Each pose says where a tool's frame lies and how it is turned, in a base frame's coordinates. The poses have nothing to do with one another.
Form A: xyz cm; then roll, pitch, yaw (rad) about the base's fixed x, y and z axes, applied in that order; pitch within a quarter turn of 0, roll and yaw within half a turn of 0.
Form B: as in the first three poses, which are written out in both.
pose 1, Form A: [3.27 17.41 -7.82 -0.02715 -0.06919 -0.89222]
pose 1, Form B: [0.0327 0.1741 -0.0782 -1.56 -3.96 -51.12]
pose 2, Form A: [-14.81 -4.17 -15.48 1.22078 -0.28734 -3.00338]
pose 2, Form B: [-0.1481 -0.0417 -0.1548 69.95 -16.46 -172.08]
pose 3, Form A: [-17.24 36.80 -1.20 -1.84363 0.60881 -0.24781]
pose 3, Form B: [-0.1724 0.3680 -0.0120 -105.63 34.88 -14.20]
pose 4, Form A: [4.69 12.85 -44.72 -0.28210 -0.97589 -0.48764]
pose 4, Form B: [0.0469 0.1285 -0.4472 -16.16 -55.91 -27.94]
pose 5, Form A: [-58.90 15.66 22.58 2.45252 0.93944 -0.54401]
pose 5, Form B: [-0.5890 0.1566 0.2258 140.52 53.83 -31.17]
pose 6, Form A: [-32.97 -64.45 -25.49 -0.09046 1.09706 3.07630]
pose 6, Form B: [-0.3297 -0.6445 -0.2549 -5.18 62.86 176.26]
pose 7, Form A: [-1.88 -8.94 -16.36 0.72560 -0.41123 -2.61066]
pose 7, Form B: [-0.0188 -0.0894 -0.1636 41.57 -23.56 -149.58]
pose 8, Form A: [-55.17 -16.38 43.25 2.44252 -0.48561 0.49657]
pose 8, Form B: [-0.5517 -0.1638 0.4325 139.95 -27.82 28.45]
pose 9, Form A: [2.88 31.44 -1.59 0.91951 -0.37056 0.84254]
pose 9, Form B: [0.0288 0.3144 -0.0159 52.68 -21.23 48.27]
